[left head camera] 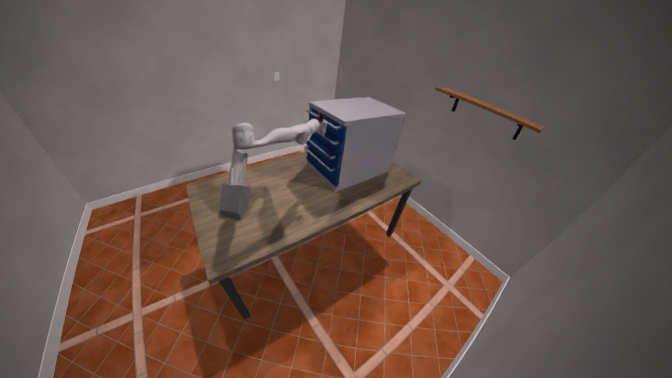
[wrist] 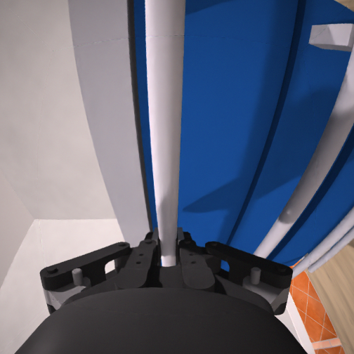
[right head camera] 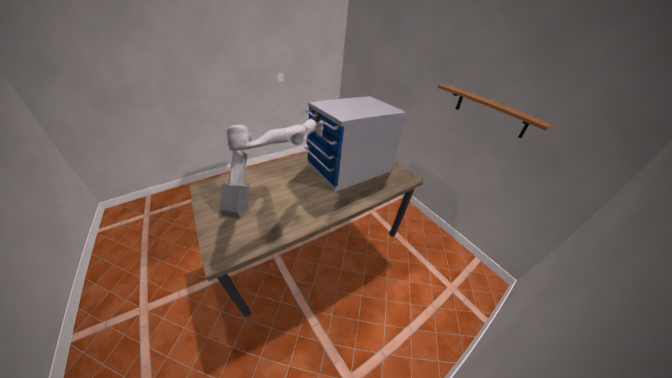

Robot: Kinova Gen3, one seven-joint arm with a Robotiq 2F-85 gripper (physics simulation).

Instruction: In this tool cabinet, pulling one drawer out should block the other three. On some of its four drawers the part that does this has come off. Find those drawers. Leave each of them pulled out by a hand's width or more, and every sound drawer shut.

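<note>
The grey tool cabinet (left head camera: 372, 147) (right head camera: 372, 147) stands on the table with four blue drawers, one above the other. All four fronts look flush, with no drawer visibly out. The top drawer (wrist: 220, 100) carries a pale bar handle (wrist: 165, 125) (left head camera: 332, 125) (right head camera: 331, 125). My gripper (wrist: 168, 236) (left head camera: 320, 118) (right head camera: 317, 117) is shut on this handle, one finger on each side of the bar. The second drawer's handle (wrist: 320, 155) (left head camera: 331, 142) runs beside it, outside the fingers. The gripper and wrist hide part of the upper fronts in both head views.
The wooden table (left head camera: 280, 175) (right head camera: 280, 175) bears the arm's base (left head camera: 234, 201) (right head camera: 234, 201) at its left end, and the arm reaches across to the cabinet. The lower drawers' handles jut out below the wrist. A wooden wall shelf (left head camera: 490, 108) (right head camera: 495, 106) is on the right wall.
</note>
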